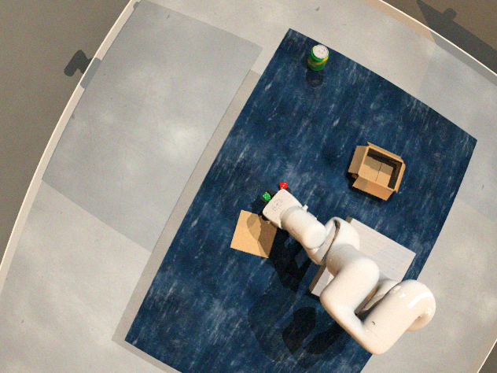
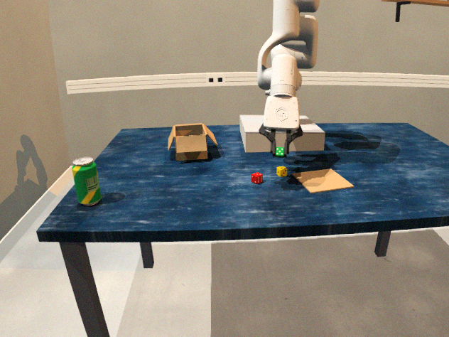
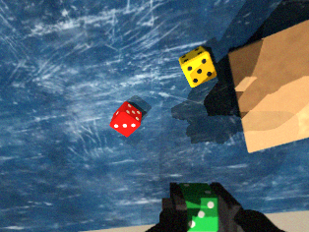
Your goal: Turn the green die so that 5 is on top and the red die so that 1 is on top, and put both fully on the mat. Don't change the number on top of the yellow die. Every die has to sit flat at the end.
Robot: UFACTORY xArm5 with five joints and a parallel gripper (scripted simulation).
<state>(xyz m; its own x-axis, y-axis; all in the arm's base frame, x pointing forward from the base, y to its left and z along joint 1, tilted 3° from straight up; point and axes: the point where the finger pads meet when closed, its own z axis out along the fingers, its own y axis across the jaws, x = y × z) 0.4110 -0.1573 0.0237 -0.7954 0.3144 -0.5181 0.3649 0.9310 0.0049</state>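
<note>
Now: hand 1 cm above the green die. The rest, counted from my hand: red die (10 cm below, 6 cm to the right, 4 cm behind); then mat (14 cm to the left, 11 cm below); then yellow die (10 cm below, 7 cm behind, 3 cm to the left).
</note>
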